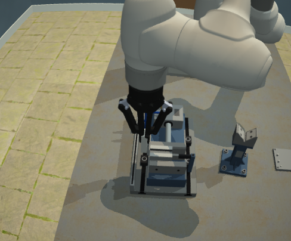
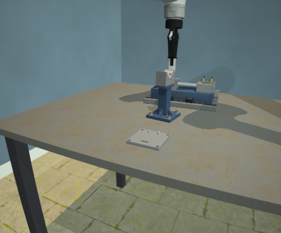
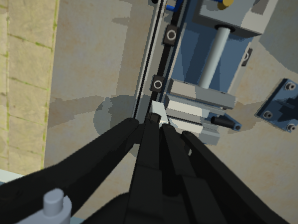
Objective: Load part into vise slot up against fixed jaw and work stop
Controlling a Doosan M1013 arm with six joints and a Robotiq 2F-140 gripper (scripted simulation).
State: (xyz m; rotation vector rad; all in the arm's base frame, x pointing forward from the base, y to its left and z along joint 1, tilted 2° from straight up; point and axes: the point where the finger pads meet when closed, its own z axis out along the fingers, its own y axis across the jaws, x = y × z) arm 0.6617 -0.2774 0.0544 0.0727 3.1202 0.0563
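My hand is 50 mm to the right of the part and 50 mm above it. From my hand the other things lie so: work stop (110 mm to the left, 60 mm below); moving jaw (70 mm to the left, 70 mm below, 30 mm behind); fixed jaw (70 mm to the left, 70 mm below, 30 mm ahead).
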